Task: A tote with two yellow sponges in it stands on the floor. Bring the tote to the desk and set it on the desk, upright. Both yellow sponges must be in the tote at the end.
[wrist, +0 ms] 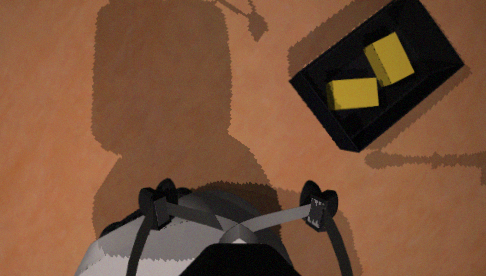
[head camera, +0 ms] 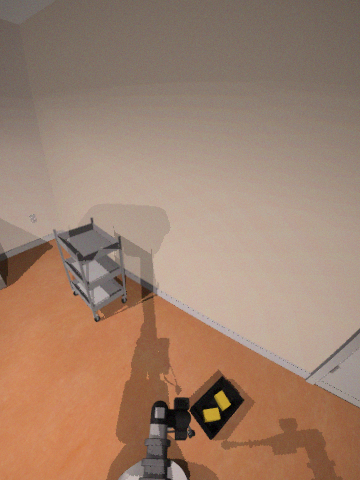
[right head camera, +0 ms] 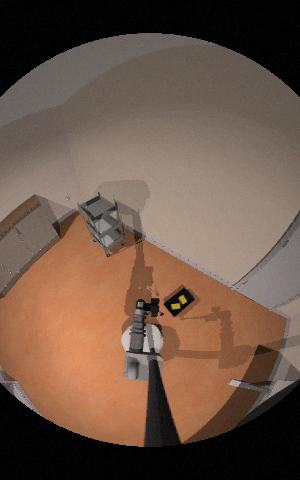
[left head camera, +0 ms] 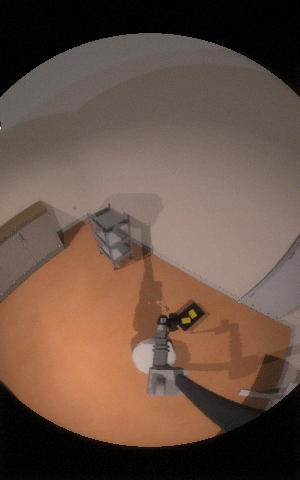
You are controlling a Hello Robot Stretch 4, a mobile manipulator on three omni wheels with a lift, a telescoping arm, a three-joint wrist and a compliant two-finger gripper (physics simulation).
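Places are measured from the robot's base along level axes (x ahead, y left, z up), in millimetres.
Pixels of known places: gripper, fingertip midpoint: (wrist: 238, 196) (left head camera: 167, 328).
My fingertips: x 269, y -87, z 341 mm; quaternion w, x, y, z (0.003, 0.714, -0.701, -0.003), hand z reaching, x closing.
Ahead of a thing's pixels: the offset from my fingertips to its middle. "pt": to the spot under its first point.
A black open tote {pt dx +290, dy -405, dz -312 mm} (head camera: 231, 390) (left head camera: 198, 309) (right head camera: 186, 292) (wrist: 425, 30) stands upright on the floor, turned at an angle. Two yellow sponges lie in it: one sponge {dx +236, dy -337, dz -343 mm} (head camera: 222, 400) (left head camera: 193, 314) (right head camera: 183, 299) (wrist: 392, 57) towards the far end, the other sponge {dx +152, dy -250, dz -343 mm} (head camera: 211, 415) (left head camera: 186, 321) (right head camera: 175, 306) (wrist: 355, 93) towards the near end. My gripper (wrist: 238, 196) is open and empty, pointing down above the floor beside the tote. In the wrist view the tote is up and right of the fingers. In the head views my wrist hides most of the fingers. I cannot make out the desk surely.
A grey three-shelf cart {pt dx +1103, dy +778, dz +294 mm} (head camera: 90, 242) (left head camera: 110, 218) (right head camera: 100, 206) stands near the wall, back left. A cabinet (left head camera: 30, 245) (right head camera: 30, 240) with a wooden top is at the left. A door (head camera: 345, 367) (left head camera: 280, 285) is at the right. A pale bar (left head camera: 252, 393) (right head camera: 242, 384) shows at lower right.
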